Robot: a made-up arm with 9 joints. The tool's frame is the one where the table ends. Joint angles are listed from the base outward.
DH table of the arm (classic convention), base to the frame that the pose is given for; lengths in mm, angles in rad. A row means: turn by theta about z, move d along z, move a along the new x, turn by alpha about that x. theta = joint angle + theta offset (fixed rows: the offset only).
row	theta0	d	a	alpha
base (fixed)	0.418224	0	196.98	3.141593
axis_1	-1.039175	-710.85	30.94	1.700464
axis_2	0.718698	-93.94	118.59	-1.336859
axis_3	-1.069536	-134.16	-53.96	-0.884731
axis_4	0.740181	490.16	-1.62	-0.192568
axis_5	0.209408	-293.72	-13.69	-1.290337
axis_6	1.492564	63.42	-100	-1.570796
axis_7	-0.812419	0	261.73	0
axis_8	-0.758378	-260	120	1.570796
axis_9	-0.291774	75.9	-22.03	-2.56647
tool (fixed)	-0.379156	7.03	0	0
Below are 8 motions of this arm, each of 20 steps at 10 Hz.
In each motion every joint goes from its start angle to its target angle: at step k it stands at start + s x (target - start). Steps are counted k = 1, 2, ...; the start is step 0. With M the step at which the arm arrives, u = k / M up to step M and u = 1 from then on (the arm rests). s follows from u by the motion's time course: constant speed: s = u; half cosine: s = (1 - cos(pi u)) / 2; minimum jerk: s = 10 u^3 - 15 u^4 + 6 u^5.
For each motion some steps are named. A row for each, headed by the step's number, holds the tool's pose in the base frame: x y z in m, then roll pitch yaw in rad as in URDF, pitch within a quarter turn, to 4 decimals.
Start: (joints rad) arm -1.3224 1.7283 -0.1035 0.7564 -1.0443 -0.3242 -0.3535 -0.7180 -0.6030
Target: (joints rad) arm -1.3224 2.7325 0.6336 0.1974 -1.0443 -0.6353 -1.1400 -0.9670 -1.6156
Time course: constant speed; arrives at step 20
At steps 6, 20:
6: 0.7991 0.2964 0.5569 -1.7670 -0.3614 -0.3189
20: 0.4959 0.5736 0.9851 -1.1175 -0.8639 -0.3522

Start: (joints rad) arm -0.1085 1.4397 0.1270 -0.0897 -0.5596 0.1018 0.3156 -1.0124 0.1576
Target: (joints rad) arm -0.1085 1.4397 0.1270 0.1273 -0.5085 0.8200 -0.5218 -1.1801 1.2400
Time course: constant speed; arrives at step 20
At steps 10, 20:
10: 0.3668 0.0269 0.1933 -1.4295 -0.1708 -1.0780
20: 0.3824 0.0790 0.1812 -1.5834 -0.5367 -1.3152

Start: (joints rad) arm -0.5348 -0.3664 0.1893 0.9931 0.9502 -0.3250 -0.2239 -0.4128 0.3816
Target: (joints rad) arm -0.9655 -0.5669 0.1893 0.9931 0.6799 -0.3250 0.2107 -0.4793 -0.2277
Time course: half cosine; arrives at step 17
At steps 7, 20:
7: 0.4673 0.2531 0.3570 -0.3225 1.1871 -2.1465
20: 0.4185 0.3789 0.4426 0.7488 1.1652 -0.5126

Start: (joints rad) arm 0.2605 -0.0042 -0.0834 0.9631 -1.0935 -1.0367 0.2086 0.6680 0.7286
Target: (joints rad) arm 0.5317 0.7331 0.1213 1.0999 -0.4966 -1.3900 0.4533 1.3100 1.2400
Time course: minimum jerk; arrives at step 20
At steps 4, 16, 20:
4: 0.7215 0.3947 0.2702 -0.3553 -0.8182 0.1146
16: 0.5994 -0.1664 0.1718 -1.2046 -0.7419 0.7128
20: 0.5812 -0.1980 0.1780 -1.2271 -0.7154 0.7313

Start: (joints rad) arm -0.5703 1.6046 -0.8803 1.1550 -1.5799 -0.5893 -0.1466 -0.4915 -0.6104
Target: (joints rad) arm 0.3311 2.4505 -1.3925 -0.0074 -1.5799 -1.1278 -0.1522 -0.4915 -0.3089
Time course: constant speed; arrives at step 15
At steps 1, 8, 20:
1: 0.2050 -0.3360 0.2176 -2.9169 0.3193 -1.3622
8: -0.1204 -0.3559 0.4871 2.7637 0.2332 -1.8382
20: -0.3038 -0.0754 0.7097 2.3383 0.3311 -2.5853

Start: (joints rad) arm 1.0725 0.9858 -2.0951 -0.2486 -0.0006 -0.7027 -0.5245 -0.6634 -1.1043
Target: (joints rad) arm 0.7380 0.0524 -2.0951 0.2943 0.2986 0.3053 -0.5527 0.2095 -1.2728
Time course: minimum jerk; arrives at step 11
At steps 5, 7, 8, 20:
5: 0.1804 0.6039 0.4962 2.4835 -0.5398 1.8736
7: 0.2941 0.6508 0.5218 2.4276 -0.5777 1.5084
8: 0.3415 0.6616 0.5361 2.4130 -0.5905 1.3546
20: 0.3897 0.6667 0.5524 2.4045 -0.6008 1.1929

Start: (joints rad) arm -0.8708 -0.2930 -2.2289 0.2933 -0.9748 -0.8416 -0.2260 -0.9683 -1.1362
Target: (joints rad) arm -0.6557 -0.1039 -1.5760 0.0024 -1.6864 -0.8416 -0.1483 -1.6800 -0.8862
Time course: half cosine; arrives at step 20
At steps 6, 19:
6: -0.2246 -0.0444 0.7708 0.9268 0.4924 -2.1126
19: -0.1867 0.0559 0.5813 0.7422 1.1311 -2.8649

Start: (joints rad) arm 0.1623 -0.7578 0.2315 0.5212 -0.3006 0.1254 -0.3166 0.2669 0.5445
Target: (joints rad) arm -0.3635 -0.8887 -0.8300 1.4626 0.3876 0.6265 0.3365 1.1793 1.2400
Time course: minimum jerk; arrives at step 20
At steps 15, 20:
15: 0.5444 0.1691 0.6242 0.6218 0.5098 -2.6433
20: 0.4990 0.1510 0.6376 0.7277 0.3565 -2.6808

